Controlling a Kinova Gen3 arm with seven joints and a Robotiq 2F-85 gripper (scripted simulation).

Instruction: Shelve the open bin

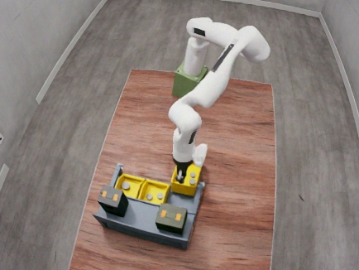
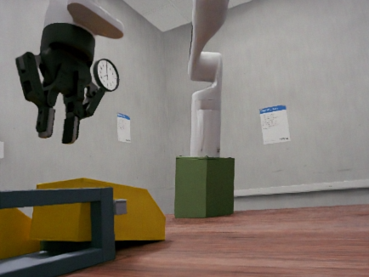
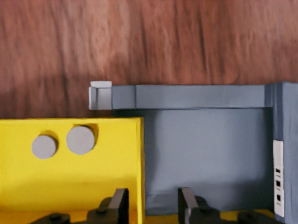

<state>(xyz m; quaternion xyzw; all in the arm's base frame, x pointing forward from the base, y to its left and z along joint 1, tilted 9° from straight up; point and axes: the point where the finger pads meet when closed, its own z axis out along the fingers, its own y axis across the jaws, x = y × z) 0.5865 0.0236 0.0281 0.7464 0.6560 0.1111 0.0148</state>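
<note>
Now: hand 15 cm above the grey disc part, 5 cm past it and 3 cm to the right of it. From my hand the other things lie so: grey shelf 12 cm to the right, 10 cm below, 9 cm ahead.
</note>
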